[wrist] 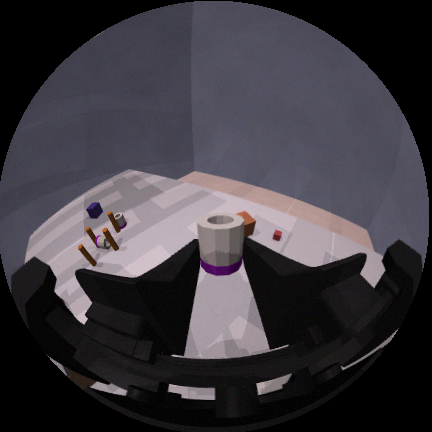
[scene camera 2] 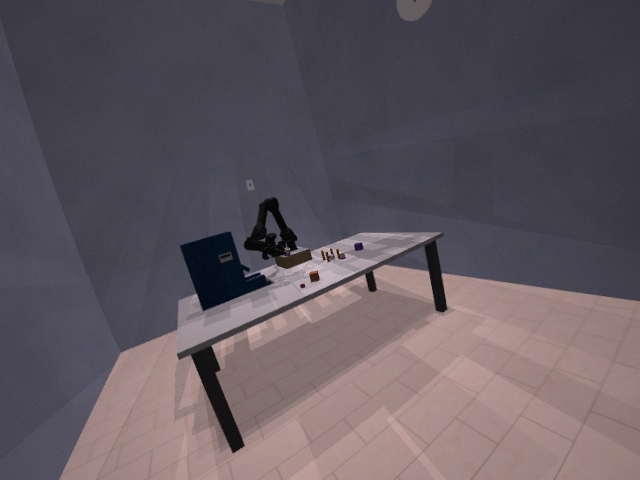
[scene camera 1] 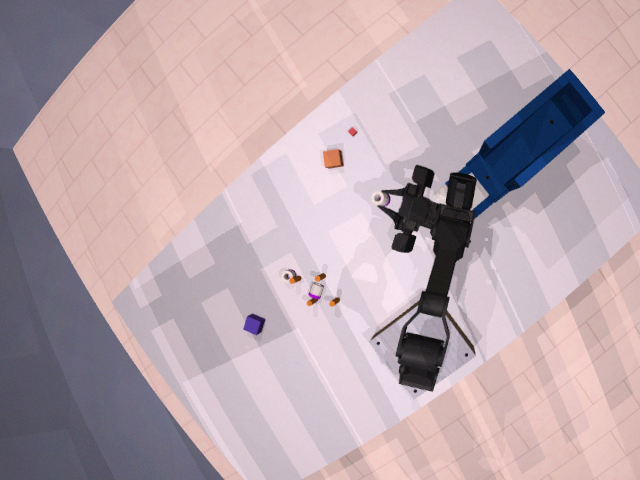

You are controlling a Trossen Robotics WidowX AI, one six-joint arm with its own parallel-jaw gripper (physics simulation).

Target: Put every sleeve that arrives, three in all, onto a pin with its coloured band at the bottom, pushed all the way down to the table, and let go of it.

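My gripper (scene camera 1: 384, 199) (wrist: 220, 243) is shut on a grey-white sleeve (scene camera 1: 379, 197) (scene camera 2: 287, 251) (wrist: 220, 240) and holds it above the table, its open end up and purple band at the lower end. Several thin orange-brown pins stand to the left in the wrist view, among them one pin (scene camera 1: 320, 277) (wrist: 110, 239) and another pin (scene camera 1: 334, 301) (wrist: 87, 255). A second sleeve (scene camera 1: 316, 288) (wrist: 103, 242) lies on its side between the pins. A third sleeve (scene camera 1: 288, 274) (wrist: 119, 220) stands upright, band down, beside a pin (scene camera 1: 295, 279) (wrist: 114, 222), not around it.
An orange block (scene camera 1: 332, 158) (scene camera 2: 314, 276) (wrist: 247, 224) and a small red cube (scene camera 1: 352, 131) (scene camera 2: 302, 285) (wrist: 277, 235) lie on the table. A purple block (scene camera 1: 253, 324) (scene camera 2: 358, 246) (wrist: 94, 210) lies beyond the pins. A blue chute (scene camera 1: 532, 139) stands behind the gripper.
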